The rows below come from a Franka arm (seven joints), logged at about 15 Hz.
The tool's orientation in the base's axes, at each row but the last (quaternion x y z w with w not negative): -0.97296, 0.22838, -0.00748, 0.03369; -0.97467, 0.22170, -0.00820, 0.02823; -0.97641, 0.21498, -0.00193, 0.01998; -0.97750, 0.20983, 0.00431, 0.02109
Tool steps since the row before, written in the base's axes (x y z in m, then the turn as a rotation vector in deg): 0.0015, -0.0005, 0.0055, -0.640, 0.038, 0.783; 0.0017, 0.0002, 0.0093, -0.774, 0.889, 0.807; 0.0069, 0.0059, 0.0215, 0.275, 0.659, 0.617; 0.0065, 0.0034, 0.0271, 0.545, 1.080, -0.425
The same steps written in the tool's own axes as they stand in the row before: 0.0016, -0.0006, -0.0055, -0.591, 0.196, -0.798; 0.0015, -0.0015, -0.0092, -1.080, -0.513, -0.782; 0.0037, -0.0091, -0.0212, -0.030, -0.738, -0.588; 0.0041, -0.0068, -0.0269, 0.061, -1.191, 0.471
